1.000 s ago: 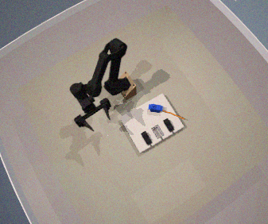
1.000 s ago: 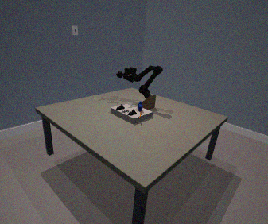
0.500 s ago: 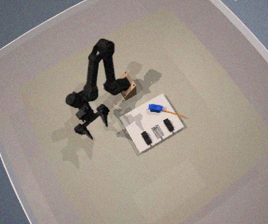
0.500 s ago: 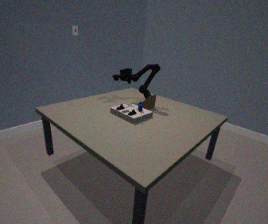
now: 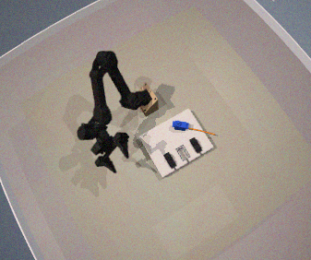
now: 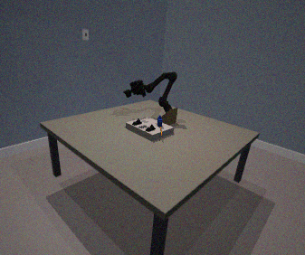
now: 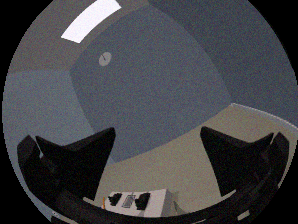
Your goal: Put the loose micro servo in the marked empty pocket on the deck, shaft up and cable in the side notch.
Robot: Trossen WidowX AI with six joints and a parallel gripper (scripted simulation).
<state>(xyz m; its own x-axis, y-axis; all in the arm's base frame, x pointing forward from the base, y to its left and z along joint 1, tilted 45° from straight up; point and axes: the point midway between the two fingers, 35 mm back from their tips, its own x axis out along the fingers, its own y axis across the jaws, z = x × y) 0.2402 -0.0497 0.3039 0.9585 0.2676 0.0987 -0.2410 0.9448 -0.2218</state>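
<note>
The white deck lies 27 cm to the left of my gripper tip, 25 cm below it and 6 cm behind it.
</note>
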